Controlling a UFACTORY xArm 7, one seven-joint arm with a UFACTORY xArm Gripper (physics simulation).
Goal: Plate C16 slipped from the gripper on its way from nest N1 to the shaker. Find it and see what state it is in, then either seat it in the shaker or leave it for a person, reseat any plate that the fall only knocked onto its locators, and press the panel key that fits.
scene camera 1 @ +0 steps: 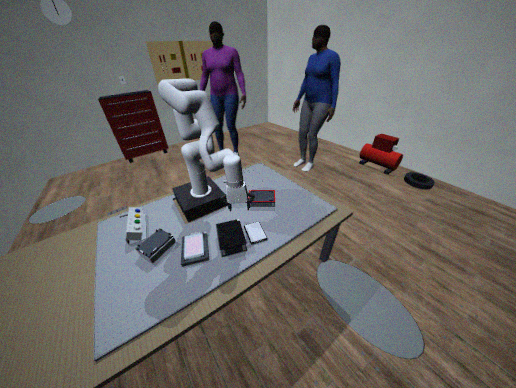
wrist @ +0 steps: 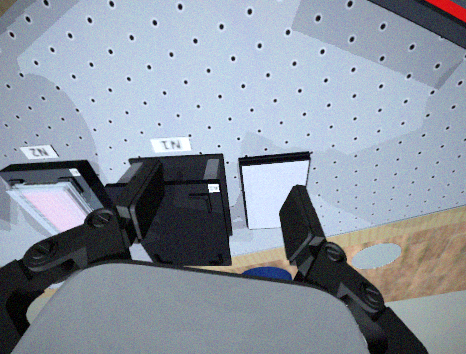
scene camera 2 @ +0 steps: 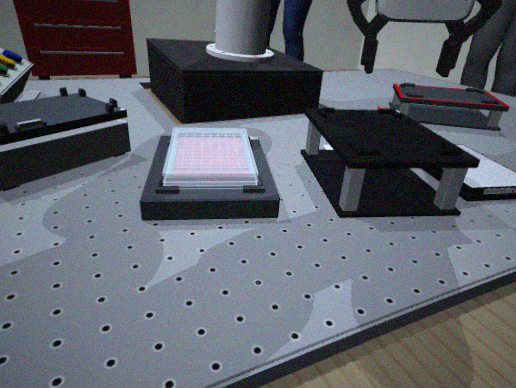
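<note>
My gripper is open and empty, above the mat on the robot side of nest N1. Nest N1 is a raised black platform on grey posts, with no plate on top. A clear plate with pink wells lies on the low dark nest N2; I cannot tell whether it is fully seated. The dark shaker bears no plate. I cannot identify plate C16 in these views.
A white-topped flat block lies beside N1. A red-rimmed stand is at the right. The button panel is at the left, beyond the shaker. Two people stand behind the table.
</note>
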